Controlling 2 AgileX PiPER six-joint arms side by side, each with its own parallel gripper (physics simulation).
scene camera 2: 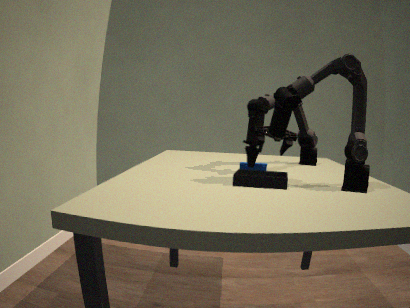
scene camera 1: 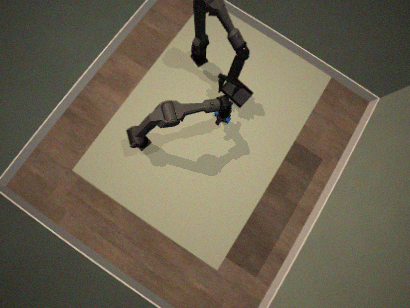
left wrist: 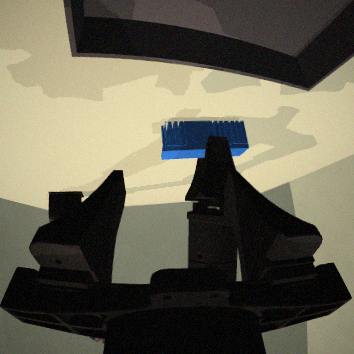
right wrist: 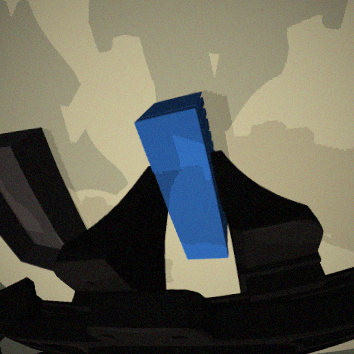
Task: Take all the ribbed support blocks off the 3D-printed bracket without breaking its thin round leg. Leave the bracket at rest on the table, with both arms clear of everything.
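The blue bracket (scene camera 1: 228, 120) (scene camera 2: 260, 166) (left wrist: 175, 137) (right wrist: 182, 200) has a smooth plate on top, with ribbed support under it. Bracket and support share one colour, so I cannot tell how many blocks are on it. The thin round leg does not show. My right gripper (scene camera 2: 252, 164) (right wrist: 187, 172) is shut on the bracket, a finger against each long side, low over the table. Whether the bracket touches the table is unclear. My left gripper (scene camera 2: 274, 145) (left wrist: 175, 181) is open and empty, higher up, apart from the bracket and tilted toward the right arm.
A dark open box (scene camera 1: 245, 99) (scene camera 2: 260, 181) (left wrist: 190, 40) (right wrist: 47, 175) stands on the pale table (scene camera 1: 200, 220) (scene camera 2: 175, 210), close beside the bracket. The left forearm hangs near it. The two wrists are close together, with the right arm's link (left wrist: 212, 240) behind the left fingers.
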